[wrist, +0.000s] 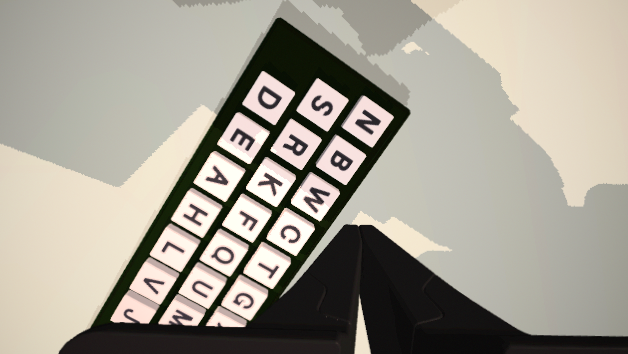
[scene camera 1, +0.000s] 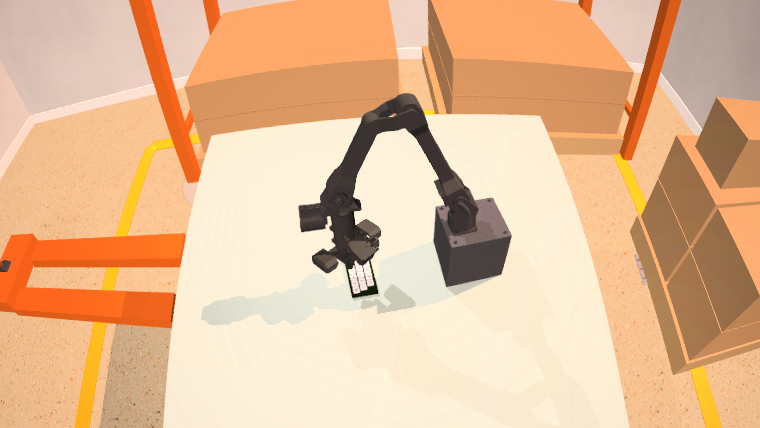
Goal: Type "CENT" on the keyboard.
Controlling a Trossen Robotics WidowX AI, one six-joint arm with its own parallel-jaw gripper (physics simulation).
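Places are measured from the arm's base along level axes (x ahead, y left, z up), in metres.
Pixels of known places: gripper, fingertip midpoint: point(wrist: 357, 238) point(scene camera 1: 350, 268); arm's base, link origin: point(scene camera 1: 462, 225).
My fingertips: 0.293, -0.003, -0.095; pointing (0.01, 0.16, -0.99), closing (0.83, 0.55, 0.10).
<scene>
For each thing: its top centre in the pictures, then the offset to it from my fingertips, as dx, dy, dz. Level surfaces: height alone.
- dark green keyboard, top centre: point(wrist: 218, 263) point(scene camera 1: 357, 260) -0.026, -0.060, -0.057
- E key, top centre: point(wrist: 243, 138) -0.046, -0.004, -0.057
- N key, top centre: point(wrist: 368, 122) -0.005, +0.032, -0.057
- C key, top centre: point(wrist: 290, 233) -0.005, -0.029, -0.057
- T key, top centre: point(wrist: 267, 268) -0.005, -0.050, -0.057
- pale table, surface height: dz -0.073
A dark green keyboard point(scene camera 1: 364, 293) point(wrist: 300, 55) with white letter keys lies flat on the table. In the wrist view it runs slanted from the top middle to the lower left. The E key point(wrist: 243, 139), N key point(wrist: 368, 121), C key point(wrist: 290, 232) and T key point(wrist: 268, 266) show there. My gripper point(wrist: 357, 238) is shut with nothing between its fingers. In the wrist view its tips appear just right of the keyboard's long edge, beside the C and T keys. The gripper hides the keyboard's lower end there, and the arm covers its far end in the scene view. The tips' height is hard to tell.
The pale table point(scene camera 1: 255, 372) carries the arm's dark base box point(scene camera 1: 473, 255), right of the keyboard. Large cardboard boxes point(scene camera 1: 297, 47) point(scene camera 1: 531, 79) stand behind the table, and more boxes point(scene camera 1: 707, 255) stand at the right. Orange forks point(scene camera 1: 106, 249) are at the left edge. Shadows cross the table.
</scene>
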